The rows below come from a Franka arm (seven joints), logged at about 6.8 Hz.
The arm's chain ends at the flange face. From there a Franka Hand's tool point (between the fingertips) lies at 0.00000 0.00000 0.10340 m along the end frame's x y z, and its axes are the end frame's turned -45 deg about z.
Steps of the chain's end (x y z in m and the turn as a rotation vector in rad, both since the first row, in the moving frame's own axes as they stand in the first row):
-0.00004 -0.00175 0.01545 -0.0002 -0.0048 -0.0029
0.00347 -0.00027 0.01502 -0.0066 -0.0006 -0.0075
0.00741 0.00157 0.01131 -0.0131 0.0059 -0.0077
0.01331 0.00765 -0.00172 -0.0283 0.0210 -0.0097
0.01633 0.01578 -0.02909 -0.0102 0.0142 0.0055
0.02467 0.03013 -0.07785 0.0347 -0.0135 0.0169
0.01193 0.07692 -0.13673 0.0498 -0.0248 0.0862
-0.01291 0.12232 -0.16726 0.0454 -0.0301 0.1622
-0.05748 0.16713 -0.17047 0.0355 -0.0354 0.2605
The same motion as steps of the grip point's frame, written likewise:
0.00084 -0.00160 0.01545 0.0033 -0.0035 -0.0029
0.00212 0.00270 0.01502 -0.0042 -0.0051 -0.0075
0.00361 0.00774 0.01130 -0.0134 -0.0051 -0.0077
0.00349 0.01843 -0.00178 -0.0349 -0.0052 -0.0097
0.00068 0.02449 -0.02911 -0.0173 0.0028 0.0055
-0.00228 0.03524 -0.07792 0.0341 0.0150 0.0169
-0.04390 0.05746 -0.13689 0.0528 0.0177 0.0862
-0.09406 0.07196 -0.16741 0.0534 0.0108 0.1622
-0.15814 0.07241 -0.17060 0.0501 0.0001 0.2605

